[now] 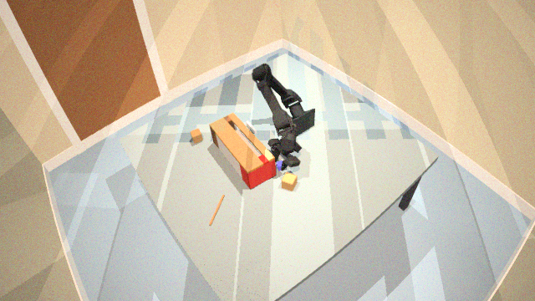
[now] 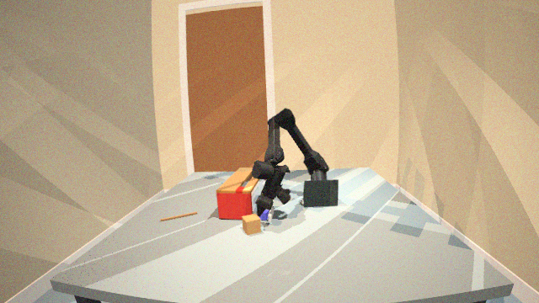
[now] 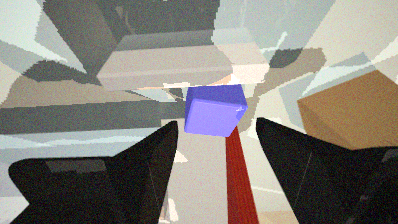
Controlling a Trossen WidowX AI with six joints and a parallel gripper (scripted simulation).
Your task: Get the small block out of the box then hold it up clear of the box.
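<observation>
Right now my gripper tip is 20 mm past the block and 10 mm above it. Also, from my gripper tip: thin wooden stick (360 mm ahead, 40 mm to the right, 20 mm below); long box (180 mm to the right, 40 mm above, 20 mm ahead).
</observation>
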